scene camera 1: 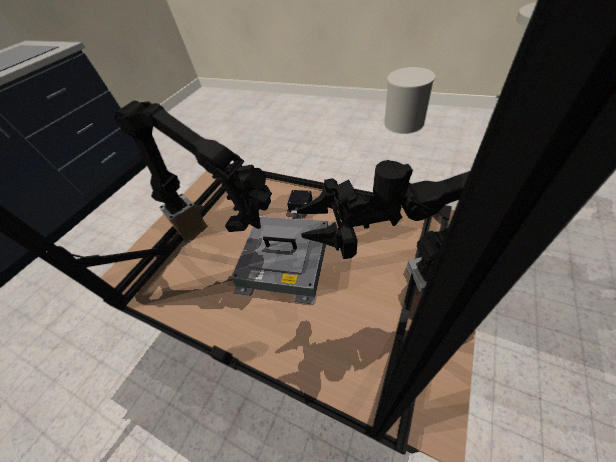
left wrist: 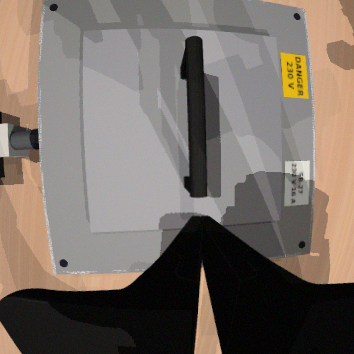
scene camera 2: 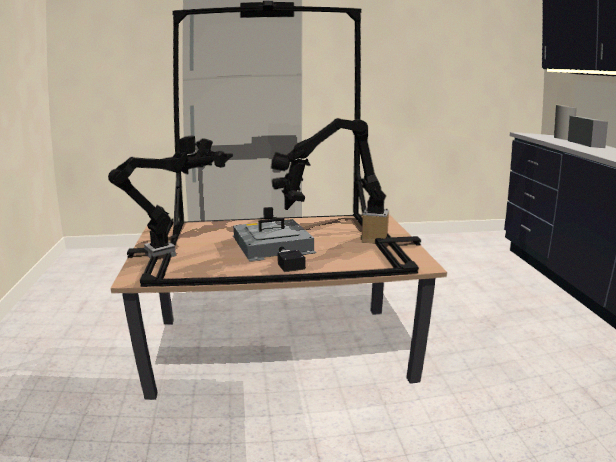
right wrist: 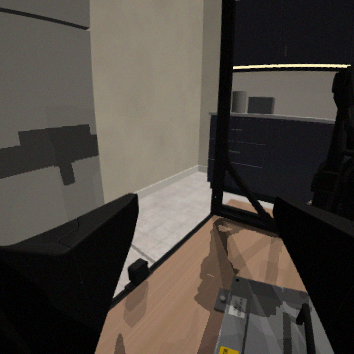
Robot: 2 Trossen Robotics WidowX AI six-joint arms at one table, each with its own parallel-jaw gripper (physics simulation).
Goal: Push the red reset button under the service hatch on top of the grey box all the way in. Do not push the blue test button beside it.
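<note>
The grey box [scene camera 1: 275, 282] [scene camera 2: 280, 247] [left wrist: 60, 150] stands on the table. The flat hatch [scene camera 1: 285, 262] [left wrist: 135, 125] lies over its top, with a black bar handle [scene camera 1: 280, 240] [scene camera 2: 271, 219] [left wrist: 196, 120] [right wrist: 308, 325] upright on it. The red and blue buttons do not show in any view. My left gripper [scene camera 1: 259, 226] [scene camera 2: 288, 207] [left wrist: 199, 223] is shut and empty, pointing down above the box, apart from the handle; in the left wrist view its tips appear just below the handle's end. My right gripper [scene camera 1: 302, 223] [right wrist: 206, 203] is open and empty, high beside the box.
A small black box [scene camera 1: 300, 198] [scene camera 2: 291, 260] sits close beside the grey box at a cable fitting. Black frame rails [scene camera 2: 280, 278] run along the table's edges. A yellow danger label [scene camera 1: 289, 279] [left wrist: 294, 75] is on the box top. Frame posts [scene camera 2: 357, 75] rise from the table.
</note>
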